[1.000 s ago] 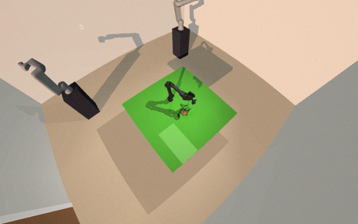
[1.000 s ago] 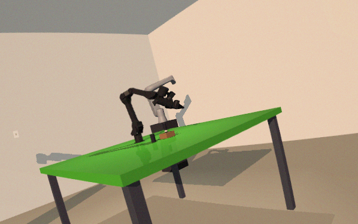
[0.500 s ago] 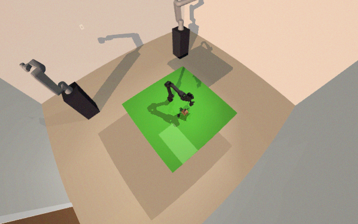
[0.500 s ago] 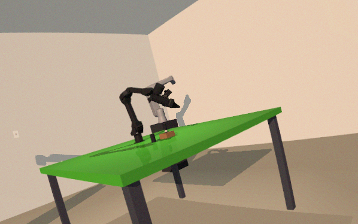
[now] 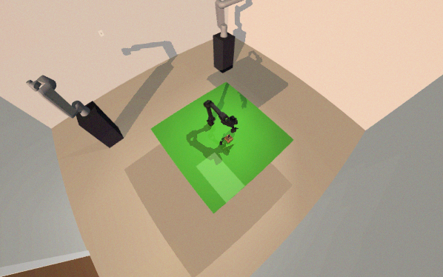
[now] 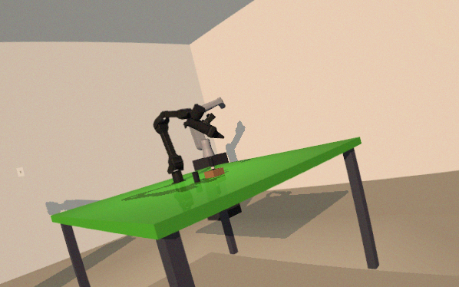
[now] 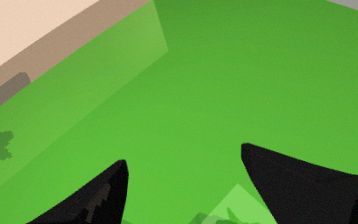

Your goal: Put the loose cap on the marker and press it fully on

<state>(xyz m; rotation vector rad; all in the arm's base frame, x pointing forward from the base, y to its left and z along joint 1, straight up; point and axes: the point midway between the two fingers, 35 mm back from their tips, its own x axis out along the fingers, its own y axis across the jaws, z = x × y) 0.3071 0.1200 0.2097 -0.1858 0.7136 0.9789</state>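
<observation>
Right now my gripper tip is 23 cm to the left of the black cap, 16 cm above it and 2 cm past it. Also, from my gripper tip: brown holder block (17 cm below, 12 cm to the right, 1 cm behind).
</observation>
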